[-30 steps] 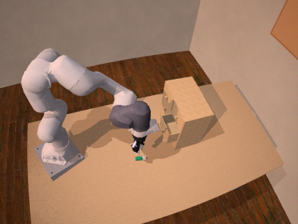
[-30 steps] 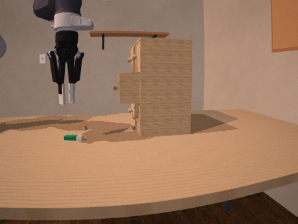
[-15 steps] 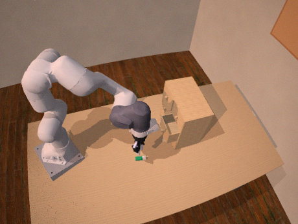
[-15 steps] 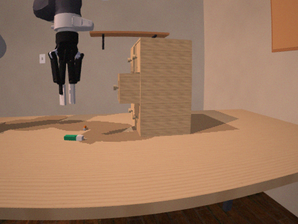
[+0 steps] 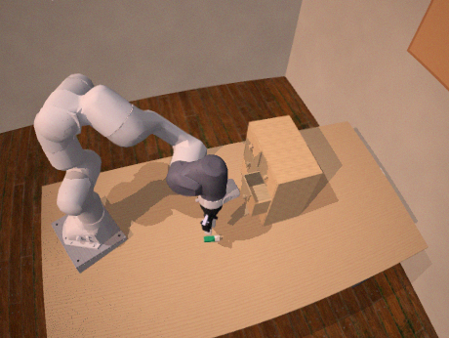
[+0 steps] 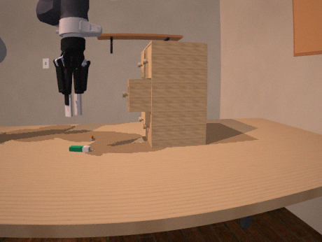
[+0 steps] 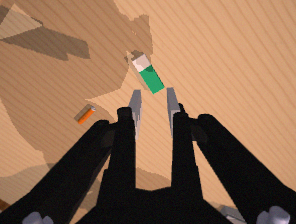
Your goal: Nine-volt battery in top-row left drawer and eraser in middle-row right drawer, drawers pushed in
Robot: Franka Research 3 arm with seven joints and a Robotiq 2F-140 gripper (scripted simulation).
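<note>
Right now my hand is 14 cm above the green-and-white eraser and 2 cm short of it. Round my hand: small orange object 15 cm to the left, 14 cm below, 2 cm ahead; then red nine-volt battery 30 cm ahead, 23 cm to the left, 9 cm above.
</note>
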